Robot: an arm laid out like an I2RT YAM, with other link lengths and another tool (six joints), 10 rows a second.
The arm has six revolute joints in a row. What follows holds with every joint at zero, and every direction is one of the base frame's.
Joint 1 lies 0.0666 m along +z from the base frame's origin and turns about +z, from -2.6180 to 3.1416 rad.
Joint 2 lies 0.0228 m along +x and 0.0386 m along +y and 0.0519 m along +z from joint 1 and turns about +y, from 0.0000 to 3.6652 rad.
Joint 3 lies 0.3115 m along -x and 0.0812 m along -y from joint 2 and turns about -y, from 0.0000 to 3.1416 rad.
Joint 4 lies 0.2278 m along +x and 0.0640 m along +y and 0.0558 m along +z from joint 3 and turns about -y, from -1.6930 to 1.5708 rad.
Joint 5 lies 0.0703 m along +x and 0.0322 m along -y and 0.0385 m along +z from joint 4 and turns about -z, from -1.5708 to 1.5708 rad.
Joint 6 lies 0.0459 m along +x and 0.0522 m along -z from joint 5 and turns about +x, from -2.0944 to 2.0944 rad.
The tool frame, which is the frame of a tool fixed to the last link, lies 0.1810 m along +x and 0.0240 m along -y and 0.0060 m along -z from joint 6; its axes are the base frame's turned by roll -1.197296, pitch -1.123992 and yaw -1.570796 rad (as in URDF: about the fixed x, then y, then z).
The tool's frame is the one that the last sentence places.
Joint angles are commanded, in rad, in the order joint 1, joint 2, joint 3, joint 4, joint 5, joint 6. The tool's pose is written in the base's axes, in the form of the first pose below.
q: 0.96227 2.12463 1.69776 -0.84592 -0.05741 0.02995
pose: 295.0, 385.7, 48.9, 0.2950, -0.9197, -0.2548, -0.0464
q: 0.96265 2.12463 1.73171 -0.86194 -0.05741 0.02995
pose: 298.6, 391.2, 58.0, 0.3005, -0.9172, -0.2561, -0.0529
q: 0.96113 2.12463 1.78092 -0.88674 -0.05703 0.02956
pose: 304.2, 397.7, 71.3, 0.3077, -0.9140, -0.2572, -0.0622
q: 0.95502 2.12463 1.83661 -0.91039 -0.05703 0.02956
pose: 312.5, 404.1, 87.1, 0.3170, -0.9100, -0.2564, -0.0750
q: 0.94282 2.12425 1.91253 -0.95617 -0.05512 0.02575
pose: 322.9, 407.2, 107.9, 0.3245, -0.9067, -0.2544, -0.0887
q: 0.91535 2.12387 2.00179 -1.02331 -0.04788 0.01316
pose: 338.3, 401.0, 131.4, 0.3259, -0.9061, -0.2491, -0.1038
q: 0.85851 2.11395 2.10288 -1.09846 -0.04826 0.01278
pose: 362.4, 383.3, 162.6, 0.3327, -0.9069, -0.2257, -0.1266
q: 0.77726 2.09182 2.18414 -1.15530 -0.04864 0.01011
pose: 392.3, 352.8, 195.1, 0.3388, -0.9072, -0.1931, -0.1581
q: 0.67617 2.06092 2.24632 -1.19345 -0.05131 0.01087
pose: 424.1, 310.7, 227.4, 0.3440, -0.9057, -0.1509, -0.1963
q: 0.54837 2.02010 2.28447 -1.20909 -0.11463 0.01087
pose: 450.1, 264.8, 258.9, 0.3686, -0.8952, -0.1048, -0.2276
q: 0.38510 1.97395 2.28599 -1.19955 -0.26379 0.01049
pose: 468.6, 217.2, 286.2, 0.4181, -0.8725, -0.0570, -0.2461
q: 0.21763 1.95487 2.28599 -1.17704 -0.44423 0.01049
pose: 485.0, 173.9, 307.2, 0.4734, -0.8416, -0.0170, -0.2595
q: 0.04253 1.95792 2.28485 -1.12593 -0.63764 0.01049
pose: 505.1, 126.6, 327.8, 0.5277, -0.8012, 0.0136, -0.2819
